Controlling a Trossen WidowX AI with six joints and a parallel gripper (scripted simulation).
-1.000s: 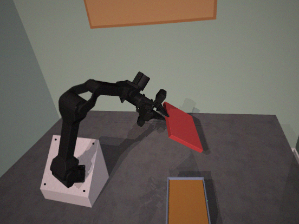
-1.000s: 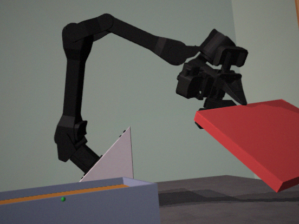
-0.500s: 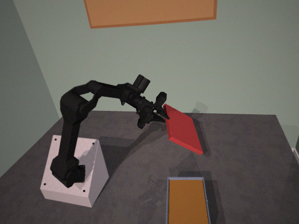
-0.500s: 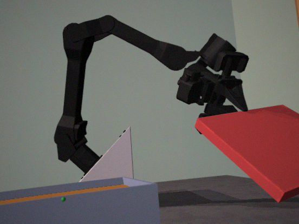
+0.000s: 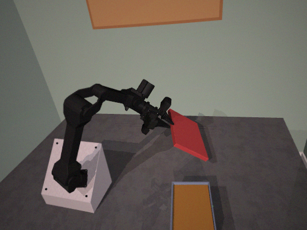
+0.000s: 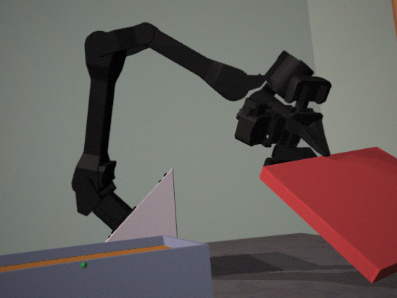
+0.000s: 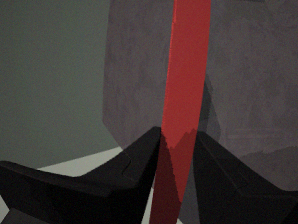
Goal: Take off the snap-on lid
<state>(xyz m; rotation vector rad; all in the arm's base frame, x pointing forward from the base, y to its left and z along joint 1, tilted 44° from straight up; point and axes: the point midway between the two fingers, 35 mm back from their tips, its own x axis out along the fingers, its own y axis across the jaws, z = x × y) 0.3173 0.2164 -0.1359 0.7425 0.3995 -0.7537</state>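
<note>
Now: the red lid 60 mm ahead of my gripper tip, 20 mm to the left of it and 50 mm below it. Also, from my gripper tip: storage box (90 mm ahead, 330 mm to the right, 130 mm below).
</note>
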